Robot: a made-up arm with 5 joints.
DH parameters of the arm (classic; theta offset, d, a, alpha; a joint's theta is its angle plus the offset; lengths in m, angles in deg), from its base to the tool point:
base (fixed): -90 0.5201 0.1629 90
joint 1: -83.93 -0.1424 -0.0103 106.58
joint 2: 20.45 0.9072 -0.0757 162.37
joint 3: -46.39 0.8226 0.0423 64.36
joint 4: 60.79 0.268 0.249 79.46
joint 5: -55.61 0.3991 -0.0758 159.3
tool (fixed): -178.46 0.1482 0 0
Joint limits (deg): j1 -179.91..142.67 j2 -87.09..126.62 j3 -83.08..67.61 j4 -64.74..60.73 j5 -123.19..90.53
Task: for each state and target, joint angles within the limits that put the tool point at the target. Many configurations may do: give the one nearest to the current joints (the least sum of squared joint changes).
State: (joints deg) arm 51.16 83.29 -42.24 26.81 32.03
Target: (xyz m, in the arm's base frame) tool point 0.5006 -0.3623 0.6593
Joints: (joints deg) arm 49.81 75.52 -59.70 5.65 28.84
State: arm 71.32 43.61 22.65 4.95 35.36
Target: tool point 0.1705 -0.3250 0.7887
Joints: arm 56.58 45.53 -10.34 48.51 27.05
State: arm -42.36 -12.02 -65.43 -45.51 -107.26
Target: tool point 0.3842 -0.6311 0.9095
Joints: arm -53.18 -9.27 -73.49 -43.03 -106.17
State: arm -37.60 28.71 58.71 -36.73 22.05
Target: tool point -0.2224 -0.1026 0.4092
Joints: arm -22.73 69.07 67.61 -3.92 -5.36
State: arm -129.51 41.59 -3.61 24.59 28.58
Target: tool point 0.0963 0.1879 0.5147
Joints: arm -142.09 30.76 44.31 53.29 43.34
